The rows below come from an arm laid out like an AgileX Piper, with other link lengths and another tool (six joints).
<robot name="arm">
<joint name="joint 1" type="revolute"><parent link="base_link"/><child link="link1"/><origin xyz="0.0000 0.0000 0.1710" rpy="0.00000 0.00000 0.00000"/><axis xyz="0 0 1"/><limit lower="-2.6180" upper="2.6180"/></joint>
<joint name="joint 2" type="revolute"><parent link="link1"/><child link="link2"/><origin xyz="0.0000 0.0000 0.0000" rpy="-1.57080 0.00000 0.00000"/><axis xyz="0 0 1"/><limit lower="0.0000" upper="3.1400"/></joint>
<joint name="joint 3" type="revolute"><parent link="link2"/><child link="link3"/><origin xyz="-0.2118 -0.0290 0.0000" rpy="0.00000 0.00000 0.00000"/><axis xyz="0 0 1"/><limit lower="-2.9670" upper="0.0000"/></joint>
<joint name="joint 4" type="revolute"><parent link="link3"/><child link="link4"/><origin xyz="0.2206 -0.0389 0.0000" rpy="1.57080 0.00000 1.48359"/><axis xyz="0 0 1"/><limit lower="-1.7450" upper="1.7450"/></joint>
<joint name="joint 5" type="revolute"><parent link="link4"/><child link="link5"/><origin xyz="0.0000 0.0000 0.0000" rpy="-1.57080 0.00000 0.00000"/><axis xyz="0 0 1"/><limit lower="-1.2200" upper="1.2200"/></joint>
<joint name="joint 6" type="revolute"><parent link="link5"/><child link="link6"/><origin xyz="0.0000 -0.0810 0.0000" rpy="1.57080 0.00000 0.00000"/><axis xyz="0 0 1"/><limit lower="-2.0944" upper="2.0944"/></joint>
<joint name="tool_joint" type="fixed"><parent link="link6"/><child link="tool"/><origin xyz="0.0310 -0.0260 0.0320" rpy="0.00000 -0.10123 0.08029"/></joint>
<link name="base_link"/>
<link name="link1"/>
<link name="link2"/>
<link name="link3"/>
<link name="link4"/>
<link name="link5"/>
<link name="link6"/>
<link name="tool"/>
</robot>
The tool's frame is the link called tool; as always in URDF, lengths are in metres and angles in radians.
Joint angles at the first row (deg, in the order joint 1, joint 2, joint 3, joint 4, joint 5, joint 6):
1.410 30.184 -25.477 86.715 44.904 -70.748
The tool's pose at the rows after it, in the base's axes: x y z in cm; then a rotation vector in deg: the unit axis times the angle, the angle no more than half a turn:
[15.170 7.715 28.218 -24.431 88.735 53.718]
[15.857 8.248 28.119 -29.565 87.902 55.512]
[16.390 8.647 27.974 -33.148 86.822 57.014]
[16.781 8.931 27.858 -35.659 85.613 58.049]
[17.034 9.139 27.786 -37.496 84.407 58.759]
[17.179 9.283 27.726 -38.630 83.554 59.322]
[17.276 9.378 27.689 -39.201 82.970 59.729]
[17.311 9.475 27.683 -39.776 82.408 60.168]
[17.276 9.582 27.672 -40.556 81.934 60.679]
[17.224 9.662 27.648 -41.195 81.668 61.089]
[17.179 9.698 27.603 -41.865 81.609 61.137]
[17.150 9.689 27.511 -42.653 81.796 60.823]
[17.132 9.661 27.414 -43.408 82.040 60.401]
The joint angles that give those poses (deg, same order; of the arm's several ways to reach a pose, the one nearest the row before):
1.412 35.618 -27.344 88.681 49.808 -77.584
1.409 40.049 -28.611 90.304 53.998 -83.265
1.408 43.431 -29.390 91.674 57.159 -87.728
1.412 45.844 -29.834 92.830 59.448 -91.273
1.411 47.466 -30.048 93.758 61.176 -94.037
1.410 48.508 -30.131 94.393 62.376 -95.822
1.428 49.180 -30.158 94.908 63.103 -96.952
1.454 49.640 -30.181 95.272 63.831 -97.798
1.483 49.956 -30.196 95.349 64.675 -98.407
1.506 50.148 -30.196 95.271 65.326 -98.739
1.534 50.218 -30.197 94.942 65.672 -98.978
1.553 50.235 -30.195 94.307 65.765 -99.187
1.553 50.235 -30.196 93.628 65.770 -99.376

